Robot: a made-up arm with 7 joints.
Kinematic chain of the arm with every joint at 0, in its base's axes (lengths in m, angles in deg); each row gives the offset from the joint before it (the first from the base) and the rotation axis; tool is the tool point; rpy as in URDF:
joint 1: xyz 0 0 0.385 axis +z
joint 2: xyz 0 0 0 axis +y
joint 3: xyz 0 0 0.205 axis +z
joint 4: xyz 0.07 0 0 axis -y
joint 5: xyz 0.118 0 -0.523 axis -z
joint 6: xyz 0 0 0 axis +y
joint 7: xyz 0.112 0 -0.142 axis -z
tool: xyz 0 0 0 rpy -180 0 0
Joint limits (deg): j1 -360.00..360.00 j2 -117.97..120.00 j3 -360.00..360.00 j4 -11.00..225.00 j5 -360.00..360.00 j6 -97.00..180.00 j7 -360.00..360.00
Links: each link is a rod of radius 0.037 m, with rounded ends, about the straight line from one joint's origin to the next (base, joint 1, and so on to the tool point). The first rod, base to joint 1, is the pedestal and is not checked.
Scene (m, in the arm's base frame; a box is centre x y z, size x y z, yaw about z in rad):
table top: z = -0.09
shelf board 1: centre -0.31 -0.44 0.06 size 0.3 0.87 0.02 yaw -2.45
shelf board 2: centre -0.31 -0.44 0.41 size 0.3 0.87 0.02 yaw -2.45
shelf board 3: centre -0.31 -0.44 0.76 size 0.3 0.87 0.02 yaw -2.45
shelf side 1: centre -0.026 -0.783 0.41 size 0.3 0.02 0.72 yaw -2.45
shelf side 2: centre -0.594 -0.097 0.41 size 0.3 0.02 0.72 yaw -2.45
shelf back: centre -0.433 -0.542 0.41 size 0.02 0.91 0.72 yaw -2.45
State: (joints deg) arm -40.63 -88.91 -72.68 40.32 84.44 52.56 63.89
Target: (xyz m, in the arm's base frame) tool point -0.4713 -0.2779 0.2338
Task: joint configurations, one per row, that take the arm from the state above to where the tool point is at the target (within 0.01 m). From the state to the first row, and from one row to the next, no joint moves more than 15 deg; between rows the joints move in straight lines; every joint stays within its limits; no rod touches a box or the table.
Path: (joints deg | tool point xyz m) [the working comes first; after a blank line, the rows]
Joints at the target: -94.29 -64.06 -104.93 26.39 72.13 80.80 63.89
Straight joint move there: touches shelf board 2.

1: -39.59 -94.76 -76.14 27.49 87.73 57.46 56.80 | -0.0329 -0.5753 0.5898
2: -38.54 -100.62 -79.60 14.66 91.02 62.36 49.70 | 0.0991 -0.5140 0.5995
3: -37.50 -106.47 -83.06 1.83 94.31 67.26 42.61 | 0.2093 -0.4179 0.6271
4: -36.46 -112.33 -86.52 -11.00 97.60 72.16 35.52 | 0.2877 -0.2925 0.6639
5: -48.46 -99.65 -87.01 -11.00 93.21 72.31 29.30 | 0.2585 -0.3787 0.5681
6: -60.46 -86.98 -87.51 -11.00 88.82 72.46 23.08 | 0.1934 -0.4446 0.4636
7: -72.46 -74.31 -88.00 -11.00 84.42 72.61 16.86 | 0.1042 -0.4765 0.3557
8: -84.46 -61.63 -88.50 -11.00 80.03 72.75 10.64 | 0.0076 -0.4668 0.2495
9: -96.46 -48.96 -88.99 -11.00 75.64 72.90 4.42 | -0.0781 -0.4157 0.1505
10: -95.92 -52.73 -92.97 -1.65 74.76 74.88 19.29 | -0.1890 -0.4116 0.1801
11: -95.38 -56.51 -96.96 7.70 73.89 76.85 34.16 | -0.2937 -0.3856 0.2062
12: -94.84 -60.28 -100.94 17.05 73.01 78.83 49.02 | -0.3887 -0.3398 0.2251
13: -94.29 -64.06 -104.93 26.39 72.13 80.80 63.89 | -0.4712 -0.2780 0.2338

